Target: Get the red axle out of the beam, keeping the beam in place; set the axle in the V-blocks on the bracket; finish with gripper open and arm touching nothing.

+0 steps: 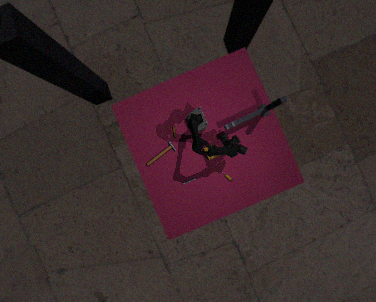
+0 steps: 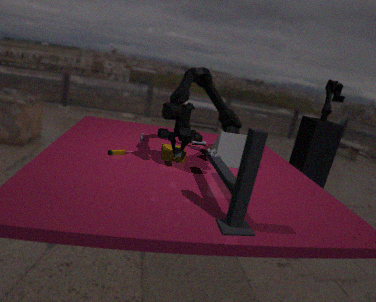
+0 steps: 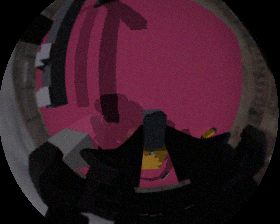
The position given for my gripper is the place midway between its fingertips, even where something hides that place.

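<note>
Upright peg (image 3: 154, 119), held by my gripper (image 3: 151, 126).
</note>
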